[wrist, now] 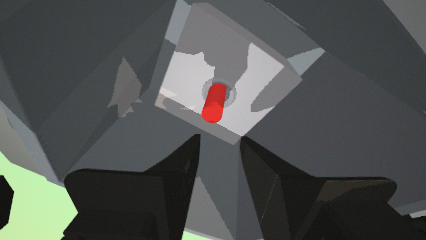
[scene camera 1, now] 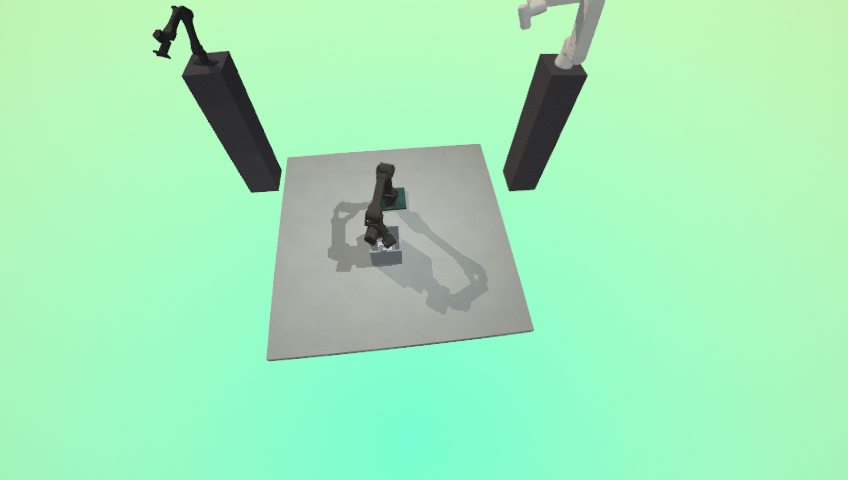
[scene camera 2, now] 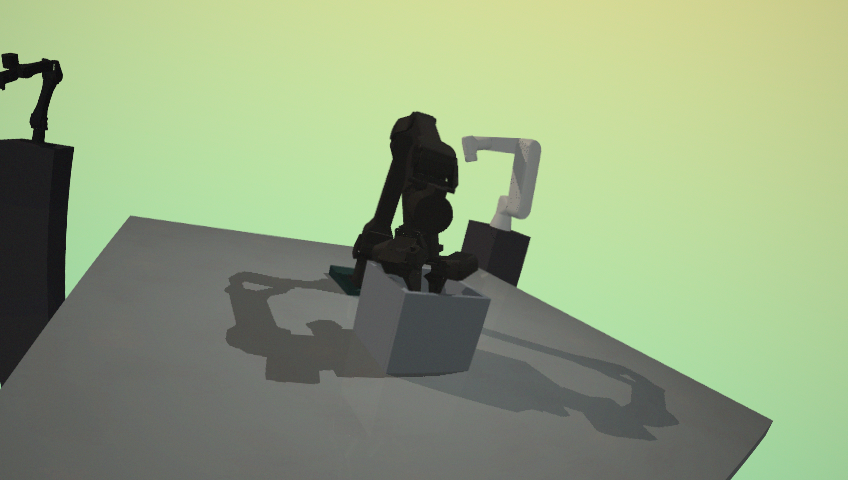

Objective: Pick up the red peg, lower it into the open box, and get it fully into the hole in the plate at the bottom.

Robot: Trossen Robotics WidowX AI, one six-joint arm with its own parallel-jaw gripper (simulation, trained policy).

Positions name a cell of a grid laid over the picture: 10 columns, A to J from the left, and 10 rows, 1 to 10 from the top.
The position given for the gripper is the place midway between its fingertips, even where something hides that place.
Observation:
In view: the gripper (scene camera 2: F7), a grey box (scene camera 2: E7) and a pale plate (wrist: E3).
The grey box is seen too in scene camera 1 (scene camera 1: E6). The gripper is seen too in the wrist view (wrist: F6). Scene camera 2 misses the pale plate, which is hidden by the grey box.

